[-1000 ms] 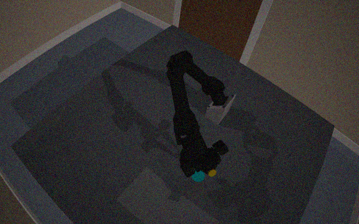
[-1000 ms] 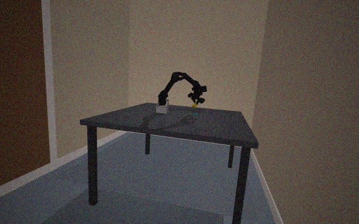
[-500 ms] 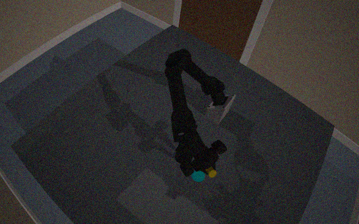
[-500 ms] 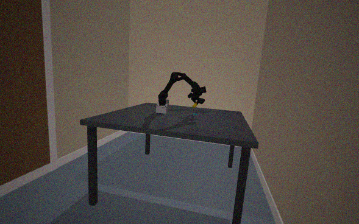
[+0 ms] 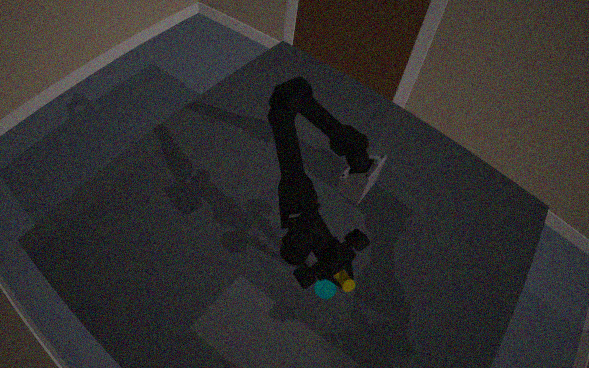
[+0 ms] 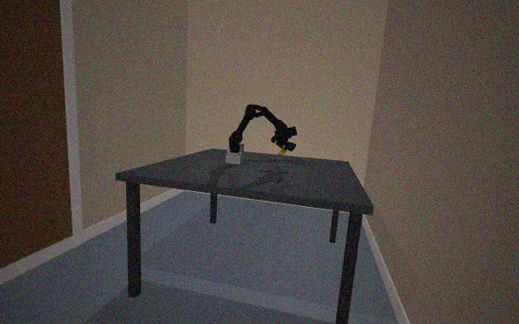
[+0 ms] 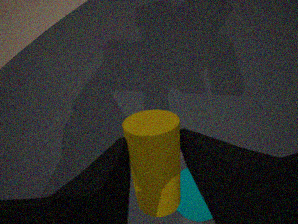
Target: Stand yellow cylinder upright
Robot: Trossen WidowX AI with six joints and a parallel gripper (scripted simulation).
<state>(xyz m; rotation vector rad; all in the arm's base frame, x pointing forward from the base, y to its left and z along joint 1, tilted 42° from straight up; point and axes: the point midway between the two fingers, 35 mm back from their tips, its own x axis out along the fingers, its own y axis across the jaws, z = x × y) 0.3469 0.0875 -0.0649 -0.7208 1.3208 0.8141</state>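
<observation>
The cyan circle lies 40 mm to the right of my gripper tip and 110 mm below it. Also, from my gripper tip: yellow tall cylinder 10 mm behind, 10 mm to the right, 20 mm below.
</observation>
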